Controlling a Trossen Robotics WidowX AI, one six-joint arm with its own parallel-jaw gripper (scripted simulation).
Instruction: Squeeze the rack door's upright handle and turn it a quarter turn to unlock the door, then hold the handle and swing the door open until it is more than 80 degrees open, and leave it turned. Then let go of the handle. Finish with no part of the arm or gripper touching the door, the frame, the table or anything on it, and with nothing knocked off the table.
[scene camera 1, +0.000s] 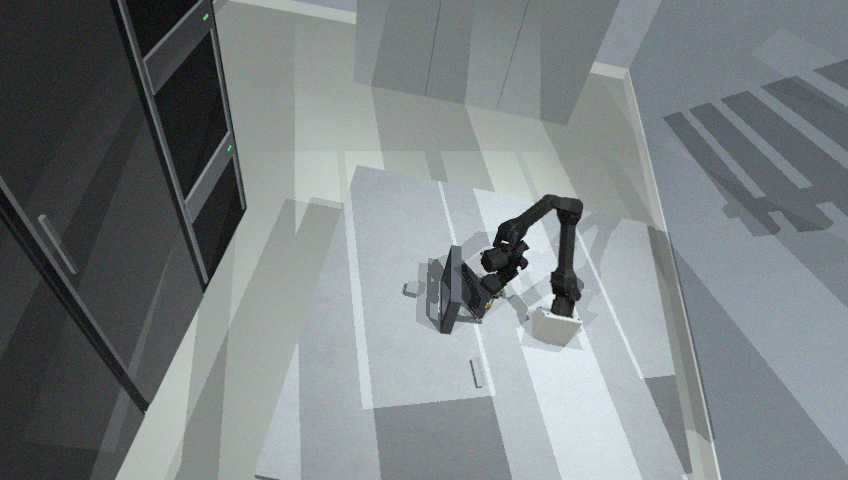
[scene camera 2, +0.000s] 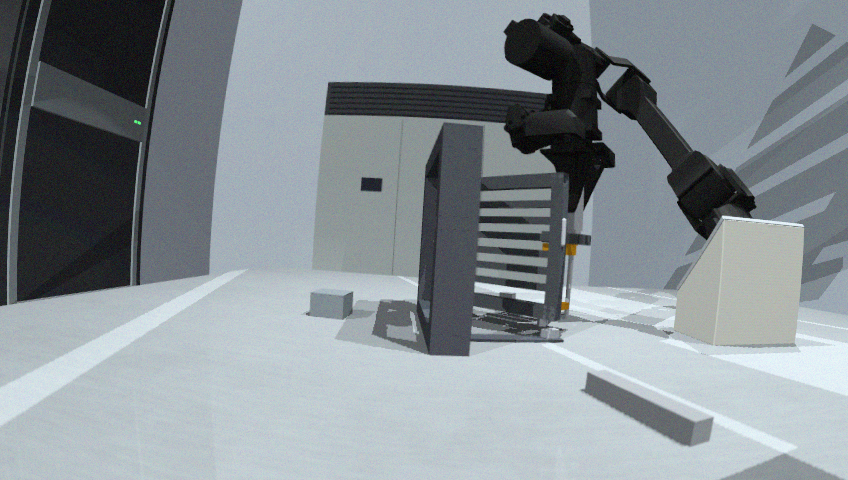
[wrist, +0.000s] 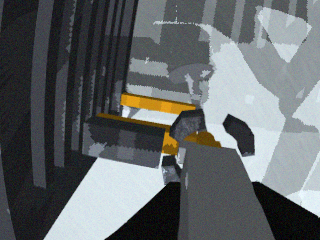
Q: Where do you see the gripper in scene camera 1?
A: At 498, 287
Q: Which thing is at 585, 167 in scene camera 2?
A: The gripper.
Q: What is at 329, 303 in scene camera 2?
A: A grey block.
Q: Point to the gripper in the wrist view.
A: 213, 192
